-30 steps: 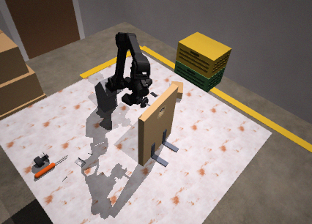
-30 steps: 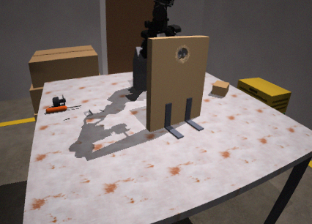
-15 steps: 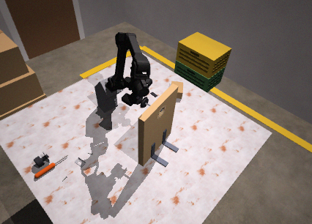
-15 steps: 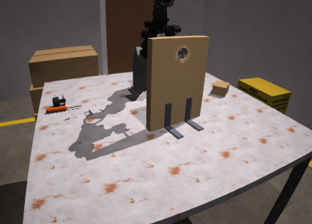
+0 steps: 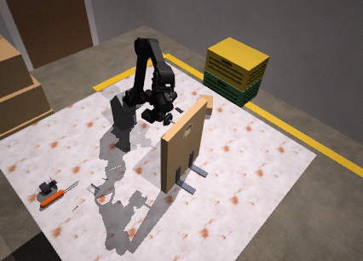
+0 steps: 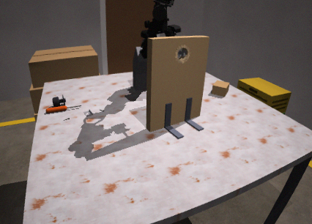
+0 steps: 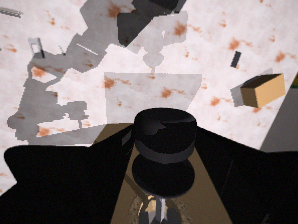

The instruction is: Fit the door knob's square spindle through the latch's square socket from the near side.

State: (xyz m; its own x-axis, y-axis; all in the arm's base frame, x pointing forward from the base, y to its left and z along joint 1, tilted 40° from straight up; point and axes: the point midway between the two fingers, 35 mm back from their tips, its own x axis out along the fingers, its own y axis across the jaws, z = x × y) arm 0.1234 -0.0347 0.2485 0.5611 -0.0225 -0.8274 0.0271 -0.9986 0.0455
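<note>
Now: the black door knob 4 cm ahead of my hand and 3 cm below it. Also, from my hand: orange-handled screwdriver: 29 cm behind, 42 cm to the right, 35 cm below; small wooden block: 2 cm ahead, 51 cm to the left, 33 cm below.
</note>
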